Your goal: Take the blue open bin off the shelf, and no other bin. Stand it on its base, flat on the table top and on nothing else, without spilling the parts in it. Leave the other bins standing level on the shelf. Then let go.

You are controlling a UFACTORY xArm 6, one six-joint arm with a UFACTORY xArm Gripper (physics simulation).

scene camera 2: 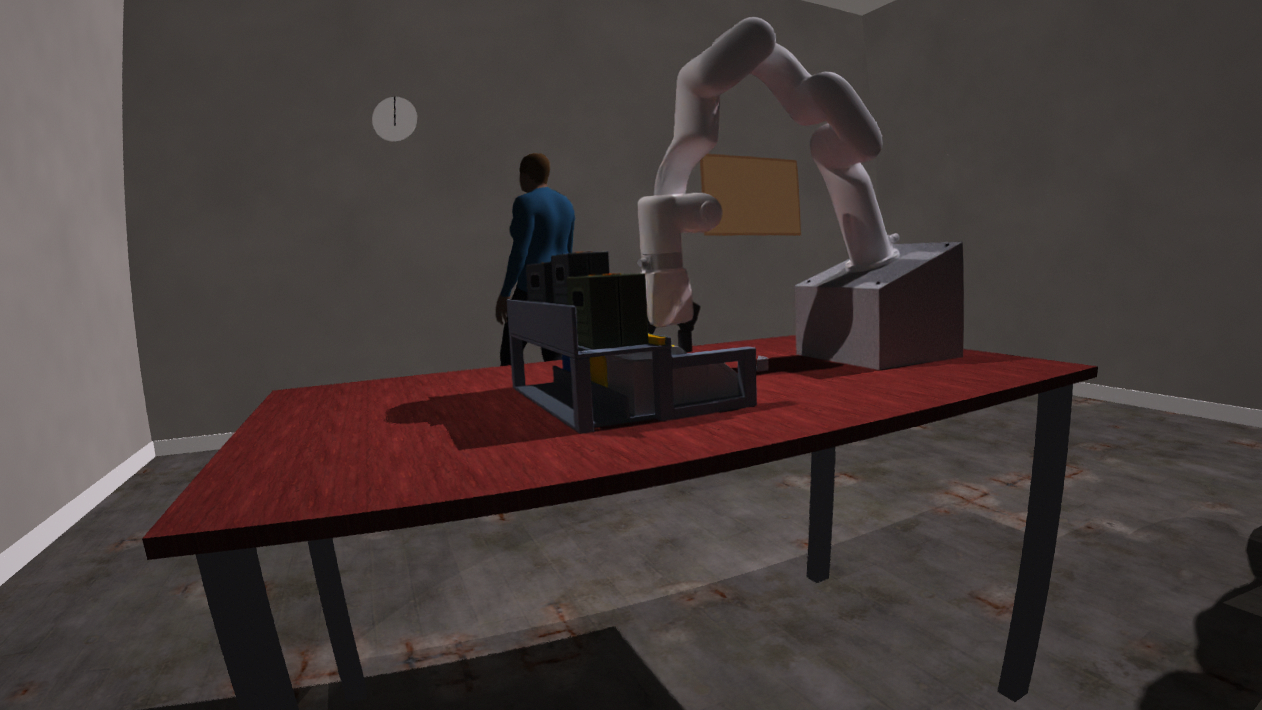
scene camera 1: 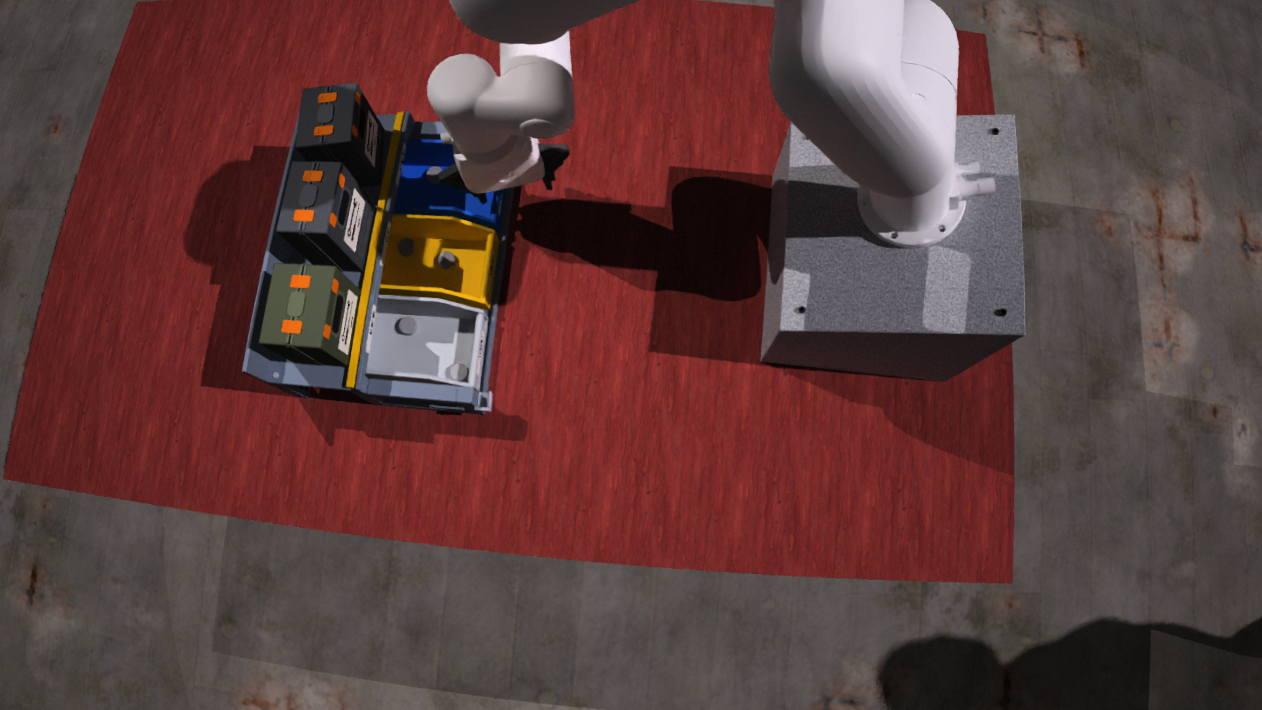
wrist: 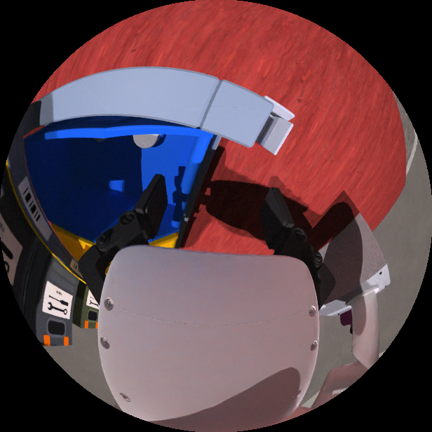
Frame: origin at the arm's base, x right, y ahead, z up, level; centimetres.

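Seen in the pictures: gripper, between the fingertips: (scene camera 1: pixel 515 187); arm's base, origin of its link: (scene camera 2: pixel 872 262) (scene camera 1: pixel 911 197).
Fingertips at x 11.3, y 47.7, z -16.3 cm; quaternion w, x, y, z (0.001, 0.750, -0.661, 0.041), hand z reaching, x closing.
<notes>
Offsets run from my fingertips to a thing's top centre. Level surfaces: height alone.
The blue open bin @(dx +0.8, dy +10.5, dz +4.2 cm) (scene camera 1: pixel 423 192) (wrist: pixel 95 160) stands in the lower front row of the shelf (scene camera 1: pixel 376 220) (scene camera 2: pixel 582 388) (wrist: pixel 150 95), at the end farthest from scene camera 2. A grey round part (wrist: pixel 146 140) shows inside it, along with a darker one partly hidden. My gripper (scene camera 1: pixel 515 189) (scene camera 2: pixel 669 337) (wrist: pixel 216 192) is open and empty at the bin's front side. In the wrist view one finger is over the bin's inside and the other over the table, with the front wall between them. The finger height above the rim is hard to tell.
A yellow bin @(dx -10.3, dy +11.9, dz +4.2 cm) (scene camera 1: pixel 467 273) adjoins the blue one, then a grey bin @(dx -21.4, dy +13.4, dz +4.2 cm) (scene camera 1: pixel 405 353), both with parts. Two dark cases @(dx +2.9, dy +20.6, dz +18.4 cm) (scene camera 1: pixel 326 114) @(dx -8.4, dy +21.2, dz +19.4 cm) (scene camera 1: pixel 310 198) and a green case @(dx -20.2, dy +23.3, dz +16.0 cm) (scene camera 1: pixel 280 317) stand on the upper rear level. The robot's pedestal (scene camera 1: pixel 891 291) (scene camera 2: pixel 922 309) stands across the red table @(dz -3.9 cm) (scene camera 1: pixel 617 459).
</notes>
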